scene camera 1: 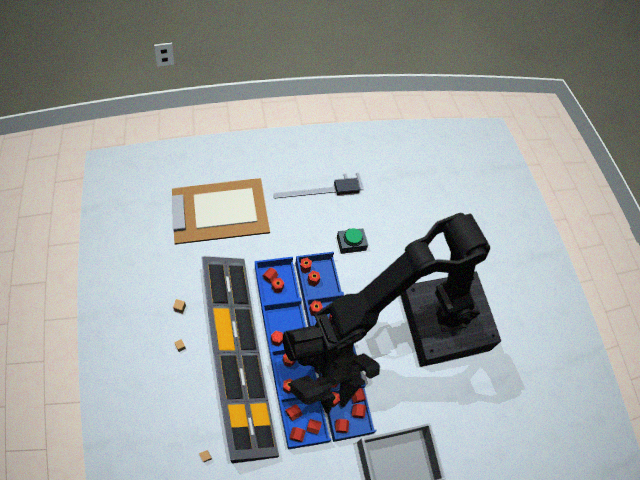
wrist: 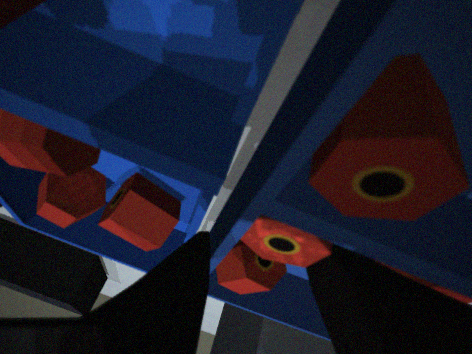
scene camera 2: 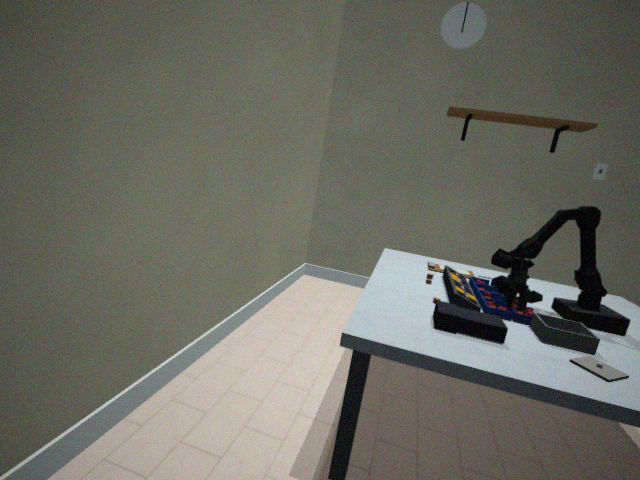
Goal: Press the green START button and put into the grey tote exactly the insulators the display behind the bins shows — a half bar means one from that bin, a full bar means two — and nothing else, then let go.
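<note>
My gripper (scene camera 1: 337, 404) (scene camera 2: 515, 307) (wrist: 256, 241) is open, low over the near part of the blue bins (scene camera 1: 281, 317) (wrist: 150, 100), with nothing between its fingers. Red hexagonal insulators (scene camera 1: 341, 425) (wrist: 382, 165) lie in the bins; the arm hides some. The display (scene camera 1: 255, 453) (scene camera 2: 461, 286) shows one full orange bar (scene camera 1: 223, 329) in its second row and two half bars, a left one (scene camera 1: 237, 415) and a right one (scene camera 1: 260, 414), in its nearest row. The green START button (scene camera 1: 353, 236) stands beyond the bins. The grey tote (scene camera 1: 435, 449) (scene camera 2: 563, 338) is cut off in scene camera 1; no insulator shows in its visible part.
A clipboard (scene camera 1: 221, 236) and a caliper (scene camera 1: 347, 186) lie at the far side. Small wooden cubes (scene camera 1: 179, 305) (scene camera 1: 179, 345) (scene camera 1: 205, 455) lie left of the display. A long black box (scene camera 2: 467, 322) stands near the display's near end. A flat pale plate (scene camera 2: 599, 367) lies near the tote.
</note>
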